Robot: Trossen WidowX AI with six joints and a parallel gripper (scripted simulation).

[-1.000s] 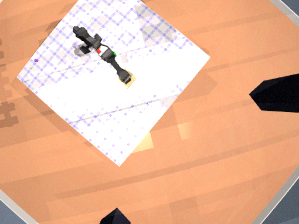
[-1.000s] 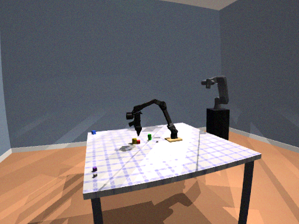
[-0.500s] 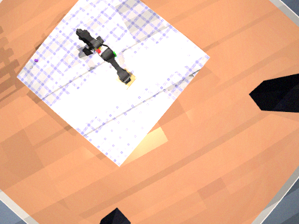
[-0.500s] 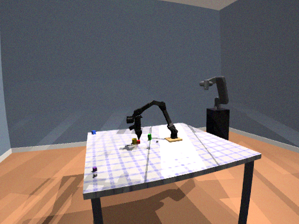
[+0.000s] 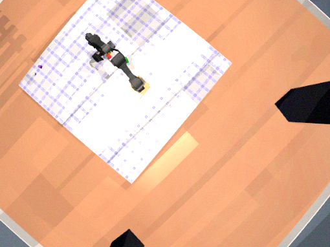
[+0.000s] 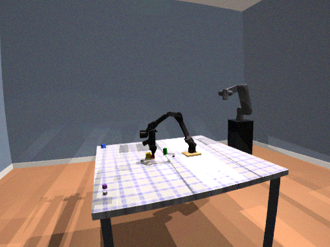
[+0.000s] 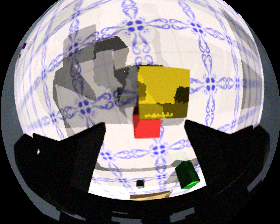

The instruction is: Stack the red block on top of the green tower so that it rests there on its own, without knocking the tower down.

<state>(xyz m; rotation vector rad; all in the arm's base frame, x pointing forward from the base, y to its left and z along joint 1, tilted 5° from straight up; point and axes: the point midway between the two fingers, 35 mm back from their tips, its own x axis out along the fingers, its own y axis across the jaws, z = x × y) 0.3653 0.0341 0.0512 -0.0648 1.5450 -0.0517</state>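
Now: the red block 2 cm below my gripper tip. From my gripper tip the other things lie so: blue block: 50 cm ahead, 44 cm to the right, 1 cm below; then yellow block: 4 cm ahead, 2 cm to the right, 1 cm below; then purple block: 50 cm to the left, 33 cm ahead, 2 cm below.
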